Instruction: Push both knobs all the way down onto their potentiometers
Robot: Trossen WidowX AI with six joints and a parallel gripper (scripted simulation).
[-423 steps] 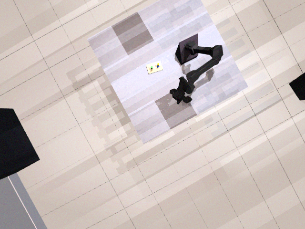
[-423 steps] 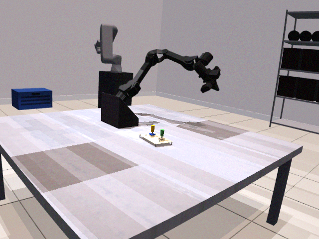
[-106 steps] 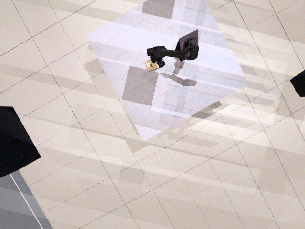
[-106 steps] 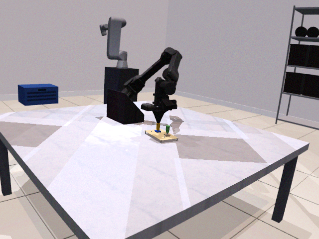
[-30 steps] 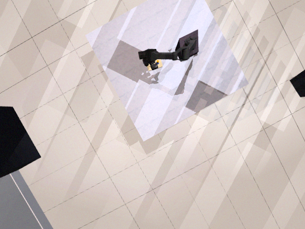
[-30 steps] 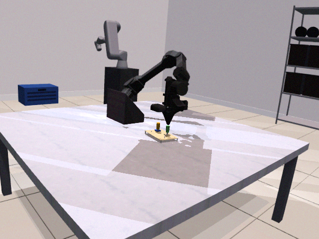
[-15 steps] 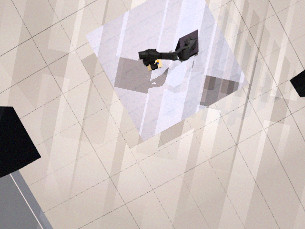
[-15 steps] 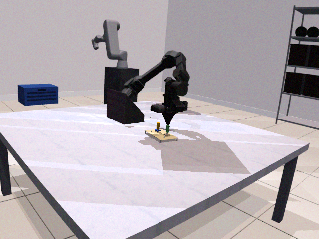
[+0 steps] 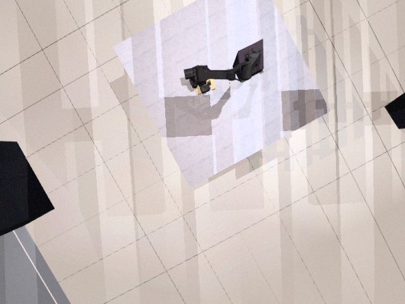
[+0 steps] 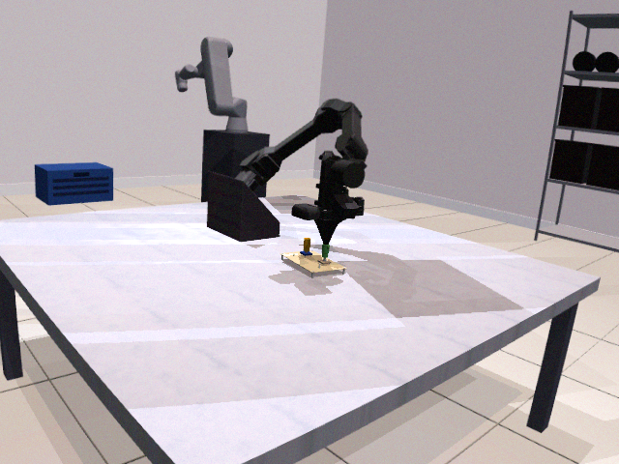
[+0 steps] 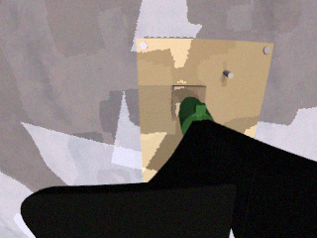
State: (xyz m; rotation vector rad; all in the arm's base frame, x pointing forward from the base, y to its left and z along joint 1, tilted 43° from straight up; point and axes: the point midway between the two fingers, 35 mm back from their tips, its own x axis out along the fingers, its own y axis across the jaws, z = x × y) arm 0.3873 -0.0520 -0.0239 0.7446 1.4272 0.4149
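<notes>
Right now the green knob is 1 cm below my gripper tip. Also, from my gripper tip: orange-brown knob: 7 cm behind, 1 cm to the left, 2 cm below.
</notes>
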